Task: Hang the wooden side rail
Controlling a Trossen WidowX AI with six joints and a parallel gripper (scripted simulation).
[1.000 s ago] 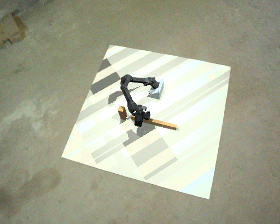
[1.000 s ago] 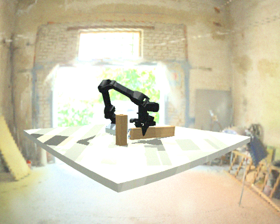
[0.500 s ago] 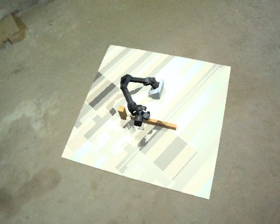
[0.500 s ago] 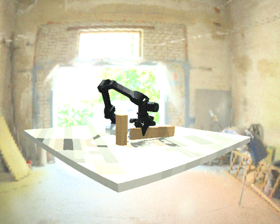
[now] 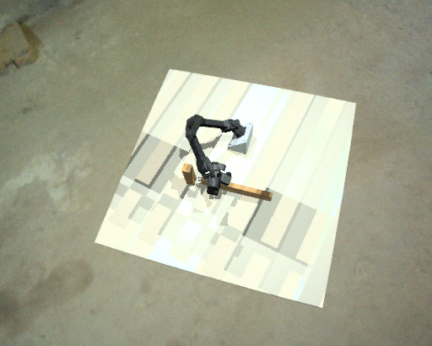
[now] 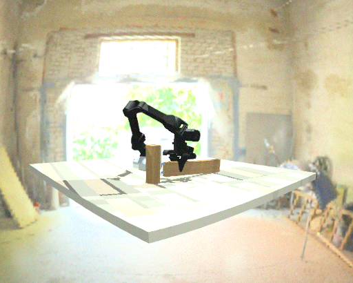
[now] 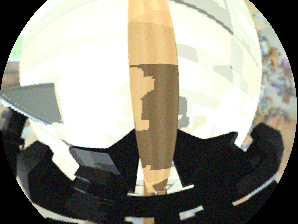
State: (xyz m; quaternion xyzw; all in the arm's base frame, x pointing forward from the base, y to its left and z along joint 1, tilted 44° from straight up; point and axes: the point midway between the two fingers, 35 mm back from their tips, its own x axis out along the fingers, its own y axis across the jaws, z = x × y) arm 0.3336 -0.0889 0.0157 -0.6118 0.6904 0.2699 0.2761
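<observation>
Right now my gripper tip is 1 cm past the wooden headboard post, 16 cm to the left of it and 4 cm below it.
</observation>
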